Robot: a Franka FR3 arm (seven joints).
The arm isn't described. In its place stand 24 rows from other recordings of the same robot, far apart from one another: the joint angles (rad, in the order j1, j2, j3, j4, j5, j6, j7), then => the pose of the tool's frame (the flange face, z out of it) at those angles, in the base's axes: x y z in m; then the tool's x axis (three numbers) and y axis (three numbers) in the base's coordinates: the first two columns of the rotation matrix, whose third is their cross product.
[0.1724 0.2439 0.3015 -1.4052 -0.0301 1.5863 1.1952] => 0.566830, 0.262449, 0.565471, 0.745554, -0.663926, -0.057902, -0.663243, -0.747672, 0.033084
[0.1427 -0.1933 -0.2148 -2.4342 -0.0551 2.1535 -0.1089] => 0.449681, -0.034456, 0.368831, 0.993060, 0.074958, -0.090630, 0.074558, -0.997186, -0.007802
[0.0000 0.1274 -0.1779 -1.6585 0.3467 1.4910 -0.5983] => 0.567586, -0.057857, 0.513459, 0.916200, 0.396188, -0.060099, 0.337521, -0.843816, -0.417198
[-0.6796 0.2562 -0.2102 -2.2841 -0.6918 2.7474 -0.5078] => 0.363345, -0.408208, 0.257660, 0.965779, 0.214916, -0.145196, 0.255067, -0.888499, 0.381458
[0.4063 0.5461 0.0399 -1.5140 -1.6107 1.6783 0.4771] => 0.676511, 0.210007, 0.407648, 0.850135, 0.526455, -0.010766, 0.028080, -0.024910, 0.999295
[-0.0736 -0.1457 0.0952 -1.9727 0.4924 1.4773 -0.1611] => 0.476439, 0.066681, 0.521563, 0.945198, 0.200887, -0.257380, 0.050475, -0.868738, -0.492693
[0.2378 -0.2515 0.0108 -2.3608 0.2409 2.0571 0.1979] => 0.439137, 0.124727, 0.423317, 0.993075, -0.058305, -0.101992, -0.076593, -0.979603, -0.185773
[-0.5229 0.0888 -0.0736 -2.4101 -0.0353 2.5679 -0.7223] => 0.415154, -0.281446, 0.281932, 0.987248, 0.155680, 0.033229, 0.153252, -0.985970, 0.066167
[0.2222 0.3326 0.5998 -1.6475 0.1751 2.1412 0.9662] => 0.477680, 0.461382, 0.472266, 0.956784, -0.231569, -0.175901, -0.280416, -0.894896, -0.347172
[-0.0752 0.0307 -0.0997 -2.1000 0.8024 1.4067 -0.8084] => 0.483597, 0.002366, 0.404633, 0.901031, 0.433625, 0.010606, 0.223586, -0.443359, -0.868010
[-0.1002 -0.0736 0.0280 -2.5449 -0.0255 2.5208 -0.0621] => 0.454244, -0.032713, 0.302013, 0.998788, 0.010742, 0.048038, 0.009746, -0.999734, 0.020918
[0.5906 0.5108 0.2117 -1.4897 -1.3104 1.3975 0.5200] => 0.558081, 0.370859, 0.420517, 0.879430, 0.475304, 0.026251, 0.100470, -0.239233, 0.965750
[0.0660 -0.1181 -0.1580 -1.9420 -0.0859 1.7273 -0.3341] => 0.511586, -0.058134, 0.524644, 0.960100, 0.255399, -0.113928, 0.260154, -0.965138, 0.028777
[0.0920 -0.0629 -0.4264 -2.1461 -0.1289 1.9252 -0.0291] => 0.476748, -0.177008, 0.415075, 0.954222, -0.248404, -0.166604, -0.237820, -0.967922, 0.081045
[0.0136 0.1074 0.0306 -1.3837 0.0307 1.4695 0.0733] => 0.577089, 0.027951, 0.642362, 0.999374, -0.026069, -0.023914, -0.026834, -0.999121, -0.032211
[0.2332 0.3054 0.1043 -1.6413 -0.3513 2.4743 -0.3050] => 0.654234, 0.221661, 0.498057, 0.554005, 0.750907, 0.359468, 0.623868, -0.660368, 0.417975
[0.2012 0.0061 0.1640 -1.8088 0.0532 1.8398 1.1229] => 0.528752, 0.206497, 0.531122, 0.717155, -0.695944, -0.036753, -0.696896, -0.715762, -0.044951
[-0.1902 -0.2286 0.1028 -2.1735 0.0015 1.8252 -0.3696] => 0.469503, -0.038873, 0.478606, 0.954329, 0.273471, -0.120288, 0.272698, -0.961821, -0.023157
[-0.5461 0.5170 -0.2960 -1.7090 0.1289 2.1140 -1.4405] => 0.457070, -0.475034, 0.294483, 0.846637, 0.529674, -0.051485, 0.525192, -0.847231, -0.079830
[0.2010 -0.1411 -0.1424 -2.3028 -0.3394 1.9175 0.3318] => 0.464582, 0.003189, 0.389155, 0.977472, -0.138711, -0.159082, -0.080404, -0.941602, 0.326989
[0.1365 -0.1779 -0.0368 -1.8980 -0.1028 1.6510 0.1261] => 0.496463, 0.038125, 0.570644, 0.998233, -0.016726, -0.057026, -0.010782, -0.994624, 0.102987
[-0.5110 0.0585 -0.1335 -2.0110 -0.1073 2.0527 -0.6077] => 0.447742, -0.342694, 0.424570, 0.997215, 0.011187, -0.073737, 0.016565, -0.997214, 0.072731
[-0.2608 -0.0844 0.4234 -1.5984 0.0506 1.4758 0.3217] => 0.511016, 0.099962, 0.644617, 0.986460, -0.156725, -0.048309, -0.156939, -0.987608, -0.000654
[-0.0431 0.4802 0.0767 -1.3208 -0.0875 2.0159 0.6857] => 0.720543, 0.007540, 0.482893, 0.783202, -0.589674, 0.197176, -0.582949, -0.806700, -0.096984
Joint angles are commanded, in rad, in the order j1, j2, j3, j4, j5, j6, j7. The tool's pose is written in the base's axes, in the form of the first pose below.
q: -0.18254 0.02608 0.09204 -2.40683 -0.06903 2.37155 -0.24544
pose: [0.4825 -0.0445 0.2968 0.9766 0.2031 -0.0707 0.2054 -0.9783 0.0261]
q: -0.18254 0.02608 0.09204 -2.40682 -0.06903 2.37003 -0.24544
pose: [0.4824 -0.0445 0.2966 0.9765 0.2031 -0.0721 0.2054 -0.9783 0.0258]
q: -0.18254 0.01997 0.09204 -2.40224 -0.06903 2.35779 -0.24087
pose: [0.4828 -0.0447 0.3004 0.9774 0.1980 -0.0738 0.2004 -0.9793 0.0268]
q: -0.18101 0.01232 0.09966 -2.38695 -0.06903 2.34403 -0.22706
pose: [0.4871 -0.0407 0.3091 0.9791 0.1927 -0.0650 0.1950 -0.9803 0.0316]
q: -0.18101 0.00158 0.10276 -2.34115 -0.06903 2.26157 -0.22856
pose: [0.4931 -0.0405 0.3264 0.9769 0.1931 -0.0912 0.1964 -0.9801 0.0294]
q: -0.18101 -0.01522 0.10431 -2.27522 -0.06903 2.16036 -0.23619
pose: [0.5018 -0.0413 0.3545 0.9742 0.1965 -0.1107 0.2008 -0.9792 0.0297]
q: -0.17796 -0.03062 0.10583 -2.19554 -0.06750 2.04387 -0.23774
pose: [0.5101 -0.0404 0.3880 0.9719 0.1948 -0.1324 0.2002 -0.9793 0.0287]
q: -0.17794 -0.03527 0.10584 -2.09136 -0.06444 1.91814 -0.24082
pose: [0.5203 -0.0418 0.4275 0.9706 0.1893 -0.1489 0.1951 -0.9804 0.0259]
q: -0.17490 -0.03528 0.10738 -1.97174 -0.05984 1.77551 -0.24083
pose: [0.5277 -0.0404 0.4718 0.9680 0.1843 -0.1704 0.1903 -0.9815 0.0195]
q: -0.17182 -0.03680 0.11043 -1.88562 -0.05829 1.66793 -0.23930
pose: [0.5288 -0.0376 0.5047 0.9648 0.1824 -0.1894 0.1887 -0.9819 0.0156]
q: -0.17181 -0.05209 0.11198 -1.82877 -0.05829 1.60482 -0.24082
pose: [0.5260 -0.0365 0.5347 0.9665 0.1814 -0.1814 0.1880 -0.9820 0.0201]
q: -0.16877 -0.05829 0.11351 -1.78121 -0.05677 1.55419 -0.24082
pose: [0.5238 -0.0338 0.5564 0.9669 0.1827 -0.1784 0.1894 -0.9817 0.0207]
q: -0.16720 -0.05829 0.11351 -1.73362 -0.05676 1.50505 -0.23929
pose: [0.5222 -0.0330 0.5749 0.9671 0.1800 -0.1798 0.1867 -0.9822 0.0210]
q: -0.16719 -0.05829 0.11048 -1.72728 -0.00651 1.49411 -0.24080
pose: [0.5215 -0.0289 0.5769 0.9680 0.1821 -0.1724 0.1798 -0.9833 -0.0290]
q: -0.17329 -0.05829 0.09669 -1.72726 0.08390 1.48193 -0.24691
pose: [0.5202 -0.0290 0.5764 0.9711 0.1759 -0.1613 0.1575 -0.9801 -0.1209]
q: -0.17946 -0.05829 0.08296 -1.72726 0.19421 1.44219 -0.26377
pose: [0.5160 -0.0261 0.5757 0.9683 0.1864 -0.1662 0.1438 -0.9603 -0.2389]
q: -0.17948 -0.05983 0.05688 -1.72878 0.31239 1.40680 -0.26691
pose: [0.5123 -0.0252 0.5773 0.9698 0.1815 -0.1628 0.1133 -0.9267 -0.3582]
